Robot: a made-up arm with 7 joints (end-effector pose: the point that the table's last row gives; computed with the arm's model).
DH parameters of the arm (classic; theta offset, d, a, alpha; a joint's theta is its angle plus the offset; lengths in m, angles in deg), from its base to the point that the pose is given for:
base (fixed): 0 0.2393 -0.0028 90
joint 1: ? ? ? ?
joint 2: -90 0.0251 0.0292 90
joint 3: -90 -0.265 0.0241 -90
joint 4: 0 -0.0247 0.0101 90
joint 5: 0 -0.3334 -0.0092 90
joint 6: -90 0.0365 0.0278 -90
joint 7: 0 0.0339 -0.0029 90
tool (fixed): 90 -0.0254 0 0
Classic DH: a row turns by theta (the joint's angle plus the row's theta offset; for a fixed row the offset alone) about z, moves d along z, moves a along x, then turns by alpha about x.
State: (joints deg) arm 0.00 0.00 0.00 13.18 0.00 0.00 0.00
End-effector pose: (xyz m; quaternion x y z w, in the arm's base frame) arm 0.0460 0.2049 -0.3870 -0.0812 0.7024 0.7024 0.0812
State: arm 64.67 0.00 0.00 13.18 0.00 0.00 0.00
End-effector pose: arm 0.5842 0.2049 0.0155 -0.4443 0.5501 0.5501 0.4443
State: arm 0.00 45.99 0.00 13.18 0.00 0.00 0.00
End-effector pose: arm 0.0460 0.6501 -0.1925 -0.0430 0.3722 0.9210 0.1064
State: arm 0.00 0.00 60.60 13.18 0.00 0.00 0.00
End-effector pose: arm 0.0028 0.2073 -0.3870 0.4245 -0.5655 -0.6474 0.2843
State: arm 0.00 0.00 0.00 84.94 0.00 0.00 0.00
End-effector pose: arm 0.3520 0.2049 -0.0965 -0.4774 0.5216 0.5216 0.4774
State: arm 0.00 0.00 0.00 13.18 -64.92 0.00 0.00
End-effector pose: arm 0.0697 0.2209 -0.3815 0.3085 0.5491 0.6362 0.4455
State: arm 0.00 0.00 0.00 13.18 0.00 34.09 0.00
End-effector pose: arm 0.0328 0.2049 -0.3662 -0.1283 -0.6954 -0.6954 0.1283
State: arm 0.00 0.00 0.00 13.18 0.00 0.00 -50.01
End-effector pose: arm 0.0507 0.2118 -0.4070 -0.1078 0.3397 0.9335 0.0392
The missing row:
joint 1: -90 -0.1983 0.0045 -90
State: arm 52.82 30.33 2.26 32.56 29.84 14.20 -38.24
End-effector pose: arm 0.5082 0.4974 0.0489 -0.6621 0.2852 0.6918 0.0413
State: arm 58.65 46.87 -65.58 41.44 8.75 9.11 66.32
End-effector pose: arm 0.4877 0.4826 0.1030 0.2640 0.6309 0.5399 0.4906
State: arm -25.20 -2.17 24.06 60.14 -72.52 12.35 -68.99
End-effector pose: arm 0.0506 0.3351 -0.2935 0.0059 -0.1550 0.9067 0.3923
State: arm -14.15 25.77 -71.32 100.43 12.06 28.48 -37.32
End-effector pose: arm 0.0607 0.0068 -0.1659 0.0184 0.6340 0.5665 0.5261
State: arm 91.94 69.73 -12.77 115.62 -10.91 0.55 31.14
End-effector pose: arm 0.0887 0.3156 0.5711 -0.2051 -0.4297 0.4608 0.7490
